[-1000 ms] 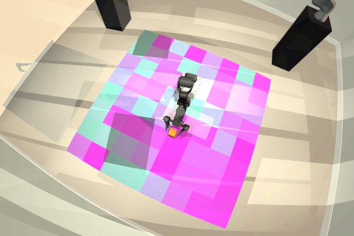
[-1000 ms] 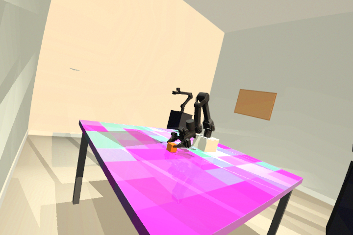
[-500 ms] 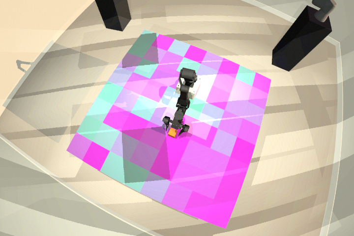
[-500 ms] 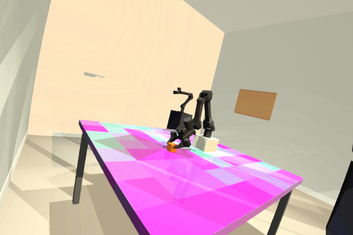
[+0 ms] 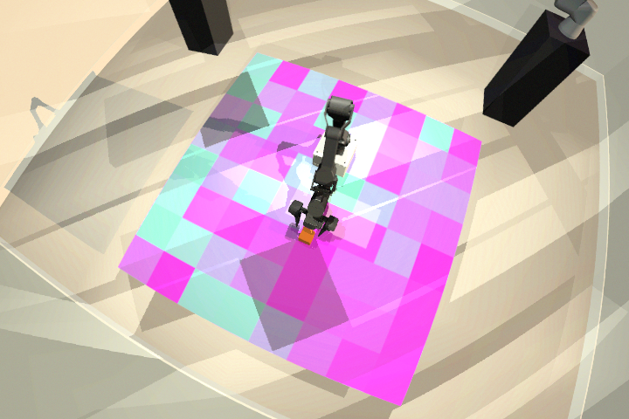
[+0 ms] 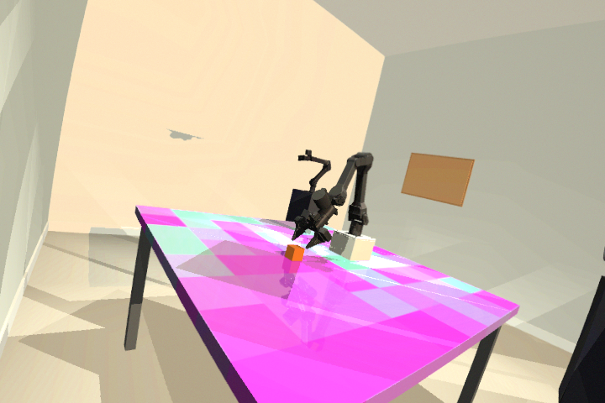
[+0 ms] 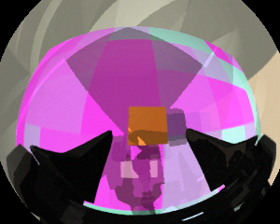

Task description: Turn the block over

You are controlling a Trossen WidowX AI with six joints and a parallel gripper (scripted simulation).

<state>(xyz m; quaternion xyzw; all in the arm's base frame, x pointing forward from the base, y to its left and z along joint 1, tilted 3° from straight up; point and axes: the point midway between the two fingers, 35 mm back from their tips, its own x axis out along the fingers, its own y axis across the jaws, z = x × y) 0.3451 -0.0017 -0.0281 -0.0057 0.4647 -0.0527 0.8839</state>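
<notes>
The block is 30 mm below my gripper tip.
</notes>
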